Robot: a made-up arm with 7 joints. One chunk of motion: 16 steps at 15 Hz.
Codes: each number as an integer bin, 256 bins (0 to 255) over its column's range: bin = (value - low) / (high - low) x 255, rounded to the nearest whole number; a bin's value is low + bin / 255 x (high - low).
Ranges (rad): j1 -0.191..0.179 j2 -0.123..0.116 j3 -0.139..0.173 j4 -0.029..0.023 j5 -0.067..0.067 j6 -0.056..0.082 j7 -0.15..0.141
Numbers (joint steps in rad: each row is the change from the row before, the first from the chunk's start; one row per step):
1: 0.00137 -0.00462 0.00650 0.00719 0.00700 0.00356 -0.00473
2: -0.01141 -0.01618 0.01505 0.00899 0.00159 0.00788 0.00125
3: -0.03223 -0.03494 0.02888 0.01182 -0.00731 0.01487 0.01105
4: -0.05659 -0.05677 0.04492 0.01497 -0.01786 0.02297 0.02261
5: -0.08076 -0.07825 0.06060 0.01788 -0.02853 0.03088 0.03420
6: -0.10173 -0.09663 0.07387 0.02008 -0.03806 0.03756 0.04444
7: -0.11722 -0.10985 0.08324 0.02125 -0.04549 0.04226 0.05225
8: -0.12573 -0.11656 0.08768 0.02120 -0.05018 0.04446 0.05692
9: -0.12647 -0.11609 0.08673 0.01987 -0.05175 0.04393 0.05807
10: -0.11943 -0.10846 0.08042 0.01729 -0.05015 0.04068 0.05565
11: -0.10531 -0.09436 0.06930 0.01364 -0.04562 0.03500 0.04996
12: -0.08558 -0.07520 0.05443 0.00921 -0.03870 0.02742 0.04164
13: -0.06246 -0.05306 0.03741 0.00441 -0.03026 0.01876 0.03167
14: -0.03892 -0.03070 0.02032 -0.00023 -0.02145 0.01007 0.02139
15: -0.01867 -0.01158 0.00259 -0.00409 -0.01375 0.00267 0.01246
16: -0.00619 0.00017 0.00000 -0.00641 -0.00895 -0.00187 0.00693
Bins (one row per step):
1: 133 126 119 177 141 110 127
2: 124 114 126 186 131 118 133
3: 109 94 137 200 114 131 141
4: 93 71 150 216 94 146 151
5: 76 48 163 230 73 161 161
6: 62 28 174 241 55 173 170
7: 51 14 182 246 41 182 177
8: 45 7 185 246 32 186 181
9: 44 7 184 240 29 185 182
10: 49 16 179 227 32 179 180
11: 59 31 170 209 41 168 175
12: 73 51 158 187 54 154 168
13: 89 75 144 164 70 138 159
14: 105 98 130 141 87 122 150
15: 119 119 116 122 101 108 142
16: 127 131 114 111 110 100 138

